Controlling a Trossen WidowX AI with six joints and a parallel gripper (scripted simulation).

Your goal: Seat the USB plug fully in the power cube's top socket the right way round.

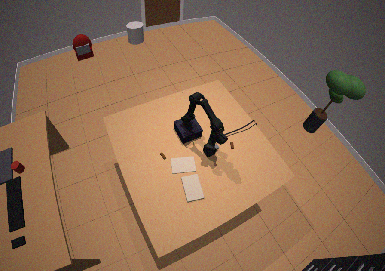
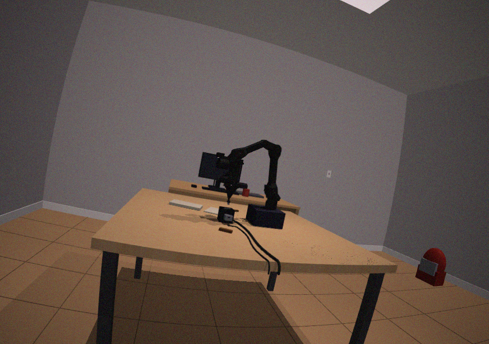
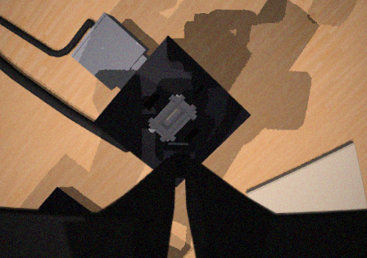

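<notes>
My gripper tip is now 2 cm above the usb plug. Round my gripper tip: grey-rimmed socket: 7 cm below, 1 cm to the left.
</notes>
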